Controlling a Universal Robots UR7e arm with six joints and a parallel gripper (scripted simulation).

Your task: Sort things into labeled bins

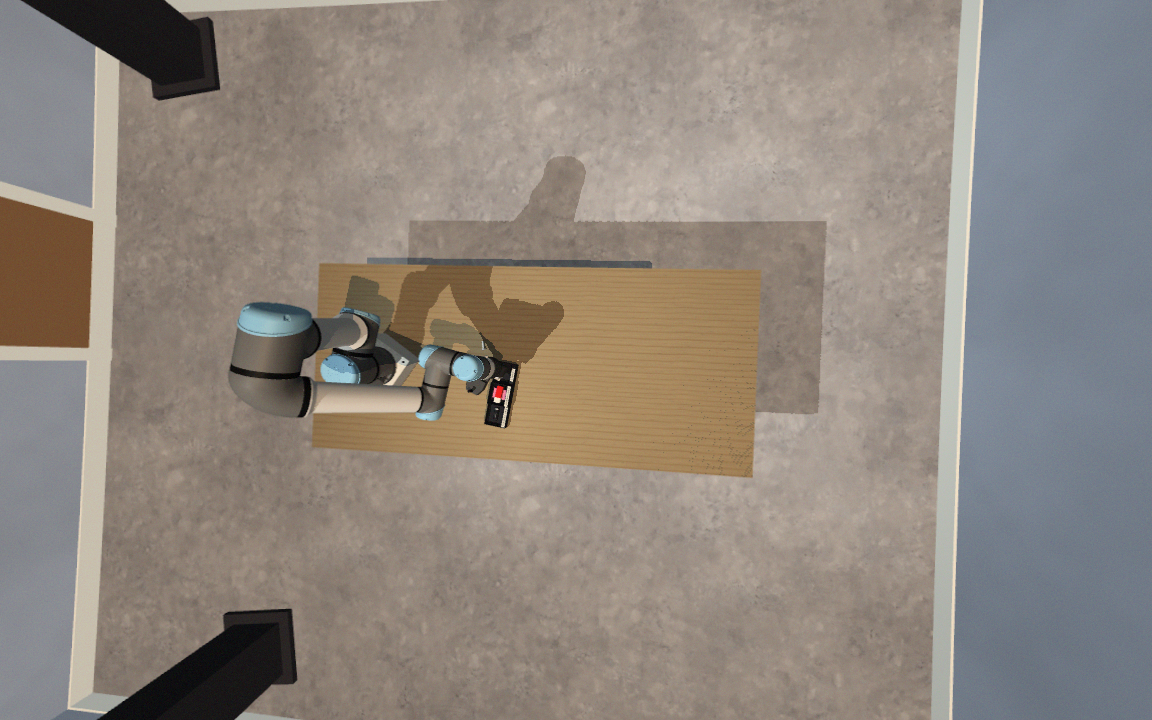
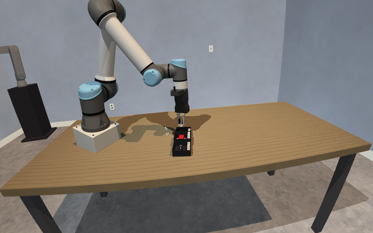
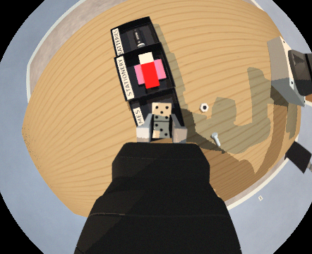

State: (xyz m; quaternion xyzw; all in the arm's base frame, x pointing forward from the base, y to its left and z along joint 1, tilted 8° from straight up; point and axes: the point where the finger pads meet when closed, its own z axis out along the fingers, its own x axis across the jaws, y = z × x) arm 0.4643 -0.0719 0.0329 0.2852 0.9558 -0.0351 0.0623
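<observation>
The black bin tray is 2 cm behind my hand, 8 cm to the right of it and 6 cm below it. Round my hand: red block: 3 cm behind, 9 cm to the right, 6 cm below; then white domino: 1 cm below; then pink eraser: 3 cm behind, 8 cm to the right, 7 cm below.
</observation>
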